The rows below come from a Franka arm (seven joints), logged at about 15 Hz.
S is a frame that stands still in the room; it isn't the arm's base.
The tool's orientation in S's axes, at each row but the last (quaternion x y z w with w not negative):
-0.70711 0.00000 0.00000 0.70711
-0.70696 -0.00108 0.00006 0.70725
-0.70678 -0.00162 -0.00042 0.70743
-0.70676 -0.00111 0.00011 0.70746
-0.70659 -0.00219 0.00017 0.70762
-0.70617 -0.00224 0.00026 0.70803
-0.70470 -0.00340 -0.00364 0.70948
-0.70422 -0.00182 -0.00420 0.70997
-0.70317 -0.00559 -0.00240 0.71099
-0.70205 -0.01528 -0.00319 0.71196
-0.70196 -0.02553 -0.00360 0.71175
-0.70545 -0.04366 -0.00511 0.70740
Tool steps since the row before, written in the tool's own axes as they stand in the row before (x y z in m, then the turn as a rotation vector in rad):
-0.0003 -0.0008 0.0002 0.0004 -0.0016 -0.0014
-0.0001 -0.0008 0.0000 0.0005 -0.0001 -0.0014
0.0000 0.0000 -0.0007 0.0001 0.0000 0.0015
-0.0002 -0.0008 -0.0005 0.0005 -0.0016 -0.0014
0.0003 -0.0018 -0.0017 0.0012 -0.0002 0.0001
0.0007 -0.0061 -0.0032 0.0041 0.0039 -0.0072
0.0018 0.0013 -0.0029 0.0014 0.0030 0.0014
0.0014 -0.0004 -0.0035 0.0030 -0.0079 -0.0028
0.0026 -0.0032 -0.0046 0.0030 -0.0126 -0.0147
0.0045 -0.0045 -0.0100 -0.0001 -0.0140 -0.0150
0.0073 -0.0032 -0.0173 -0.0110 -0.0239 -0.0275
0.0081 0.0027 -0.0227 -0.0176 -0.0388 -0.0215
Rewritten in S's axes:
-0.0003 0.0002 0.0008 0.0004 -0.0014 0.0016
-0.0001 0.0000 0.0008 0.0005 -0.0014 0.0001
0.0000 -0.0007 0.0000 0.0001 0.0015 0.0000
-0.0002 -0.0005 0.0008 0.0005 -0.0014 0.0016
0.0003 -0.0017 0.0018 0.0012 0.0001 0.0002
0.0007 -0.0032 0.0061 0.0041 -0.0072 -0.0039
0.0018 -0.0029 -0.0013 0.0014 0.0014 -0.0030
0.0014 -0.0035 0.0004 0.0029 -0.0029 0.0079
0.0026 -0.0046 0.0032 0.0029 -0.0148 0.0125
0.0046 -0.0100 0.0045 -0.0002 -0.0152 0.0138
0.0077 -0.0171 0.0033 -0.0111 -0.0282 0.0231
0.0095 -0.0222 -0.0022 -0.0190 -0.0226 0.0375

